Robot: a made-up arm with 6 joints. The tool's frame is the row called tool.
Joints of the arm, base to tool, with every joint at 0 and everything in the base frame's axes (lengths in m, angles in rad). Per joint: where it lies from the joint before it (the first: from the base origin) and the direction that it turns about. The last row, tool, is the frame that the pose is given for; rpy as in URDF.
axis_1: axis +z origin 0 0 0.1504
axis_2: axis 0.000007 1 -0.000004 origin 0 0 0
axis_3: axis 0.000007 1 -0.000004 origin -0.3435 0 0.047
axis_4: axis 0.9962 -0.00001 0.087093 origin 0.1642 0 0.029
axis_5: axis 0.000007 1 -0.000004 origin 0 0 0
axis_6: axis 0.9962 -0.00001 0.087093 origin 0.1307 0 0.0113
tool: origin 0 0 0 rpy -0.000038 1.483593 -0.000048
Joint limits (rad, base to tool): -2.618..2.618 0..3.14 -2.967..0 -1.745..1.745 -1.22..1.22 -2.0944..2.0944
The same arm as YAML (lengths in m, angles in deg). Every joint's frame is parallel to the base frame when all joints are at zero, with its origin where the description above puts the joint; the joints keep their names.
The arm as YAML. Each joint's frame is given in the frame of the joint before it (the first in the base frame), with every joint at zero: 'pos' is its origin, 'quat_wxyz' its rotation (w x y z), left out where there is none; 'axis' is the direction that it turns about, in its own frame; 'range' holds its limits. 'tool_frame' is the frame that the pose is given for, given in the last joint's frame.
length_unit: m
angle_unit: deg
joints:
  - joint: axis_1
    pos: [0.0, 0.0, 0.1504]
    axis: "+z"
    range: [-150.0, 150.0]
  - joint: axis_2
    pos: [0.0, 0.0, 0.0]
    axis: "+y"
    range: [0.0, 179.91]
  - joint: axis_3
    pos: [-0.3435, 0.0, 0.047]
    axis: "+y"
    range: [-170.0, 0.0]
  - joint: axis_4
    pos: [0.1642, 0.0, 0.029]
    axis: [0.9962, 0.0, 0.0871]
    range: [-99.98, 99.98]
  - joint: axis_5
    pos: [0.0, 0.0, 0.0]
    axis: "+y"
    range: [-69.9, 69.9]
  - joint: axis_6
    pos: [0.1307, 0.0, 0.0113]
    axis: [0.9962, 0.0, 0.0871]
    range: [-120.0, 120.0]
tool_frame:
  pos: [0.0, 0.0, 0.0]
  quat_wxyz: [0.737256, 0.000002, 0.675613, -0.000005]

